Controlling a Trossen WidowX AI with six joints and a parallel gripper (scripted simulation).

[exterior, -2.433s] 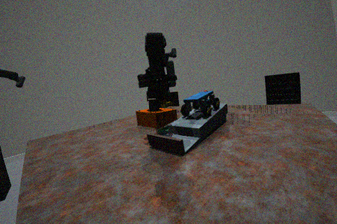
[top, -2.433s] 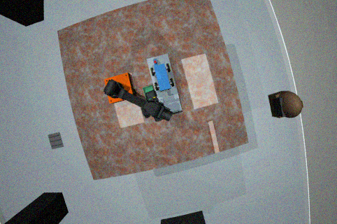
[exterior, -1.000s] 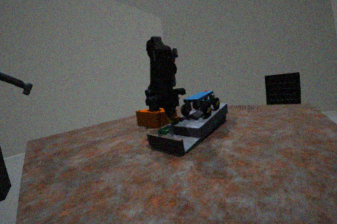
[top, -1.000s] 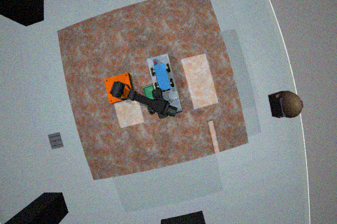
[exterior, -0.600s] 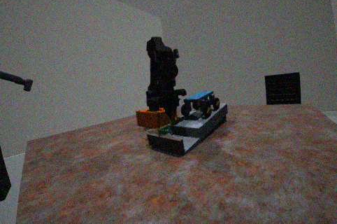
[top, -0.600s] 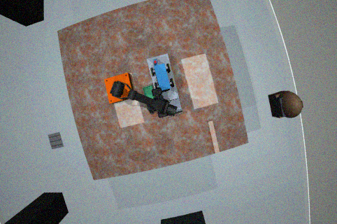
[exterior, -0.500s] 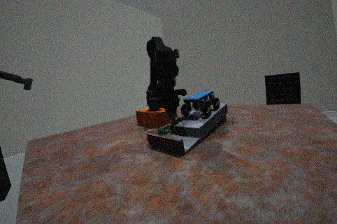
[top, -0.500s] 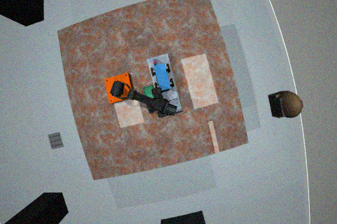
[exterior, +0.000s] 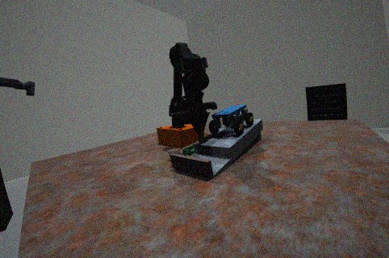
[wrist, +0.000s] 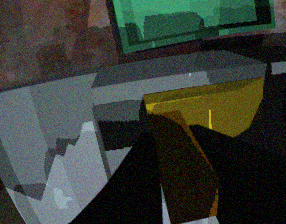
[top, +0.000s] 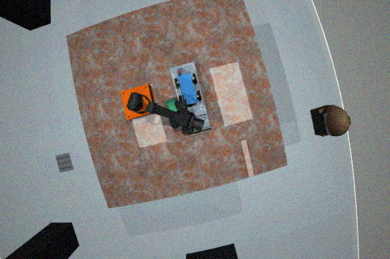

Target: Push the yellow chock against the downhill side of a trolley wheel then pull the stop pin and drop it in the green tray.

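The stop pin is 25 cm to the left of my gripper tip, 5 cm above it and 1 cm ahead of it. From my gripper tip the other things lie so: grey ramp (14 cm to the left, 4 cm below, 4 cm ahead); yellow chock (2 cm to the left, 1 cm below); green tray (9 cm below, 7 cm behind, 5 cm to the left).
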